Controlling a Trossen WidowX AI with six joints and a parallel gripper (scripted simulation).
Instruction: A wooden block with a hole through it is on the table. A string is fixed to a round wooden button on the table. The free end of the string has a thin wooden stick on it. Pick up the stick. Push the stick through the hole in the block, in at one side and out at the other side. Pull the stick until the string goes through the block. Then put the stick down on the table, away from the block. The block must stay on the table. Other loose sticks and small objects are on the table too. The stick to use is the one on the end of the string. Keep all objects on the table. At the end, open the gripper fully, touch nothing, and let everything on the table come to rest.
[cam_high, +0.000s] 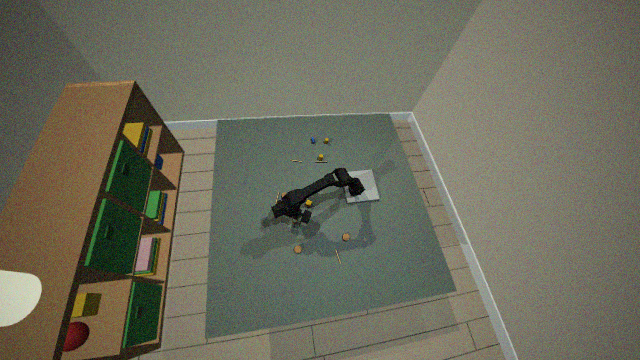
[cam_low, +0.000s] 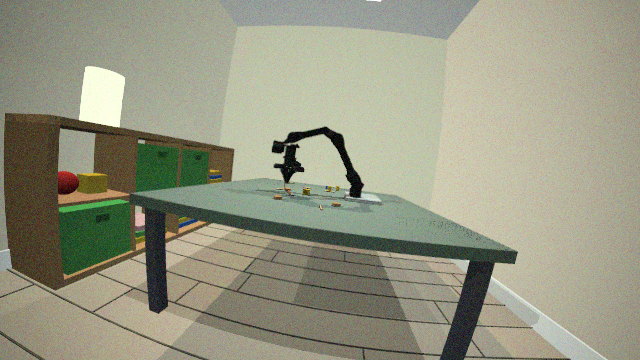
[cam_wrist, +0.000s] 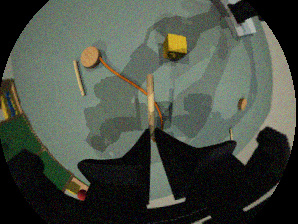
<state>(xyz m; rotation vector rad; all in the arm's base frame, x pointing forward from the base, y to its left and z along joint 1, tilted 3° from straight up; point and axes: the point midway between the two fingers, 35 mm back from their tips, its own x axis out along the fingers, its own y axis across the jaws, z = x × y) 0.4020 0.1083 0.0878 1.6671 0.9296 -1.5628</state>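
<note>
My gripper tip is 11 cm past the yellow block, 8 cm to the left of it and 5 cm above it. Also, from my gripper tip: round wooden button (16 cm to the right, 5 cm below, 2 cm ahead).
</note>
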